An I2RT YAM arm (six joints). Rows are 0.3 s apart.
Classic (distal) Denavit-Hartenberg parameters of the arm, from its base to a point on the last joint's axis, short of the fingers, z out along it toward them. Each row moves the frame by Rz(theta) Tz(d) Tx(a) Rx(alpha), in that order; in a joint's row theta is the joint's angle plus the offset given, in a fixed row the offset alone. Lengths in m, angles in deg.
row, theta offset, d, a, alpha
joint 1, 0.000, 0.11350, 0.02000, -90.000
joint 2, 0.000, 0.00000, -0.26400, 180.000
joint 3, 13.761, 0.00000, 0.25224, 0.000
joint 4, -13.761, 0.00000, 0.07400, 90.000
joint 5, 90.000, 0.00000, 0.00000, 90.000
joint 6, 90.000, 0.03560, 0.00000, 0.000
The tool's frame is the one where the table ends.
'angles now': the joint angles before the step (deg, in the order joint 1, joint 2, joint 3, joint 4, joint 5, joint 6). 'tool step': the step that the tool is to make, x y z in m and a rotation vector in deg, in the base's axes. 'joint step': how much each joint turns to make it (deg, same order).
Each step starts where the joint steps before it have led.
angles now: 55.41 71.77 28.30 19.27 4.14 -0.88
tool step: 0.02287 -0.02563 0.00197 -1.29 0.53 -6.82
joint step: -7.75 -1.94 -0.09 -3.15 -0.68 -0.74
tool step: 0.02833 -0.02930 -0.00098 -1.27 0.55 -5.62
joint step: -9.79 0.42 0.53 -1.31 -3.50 -2.34
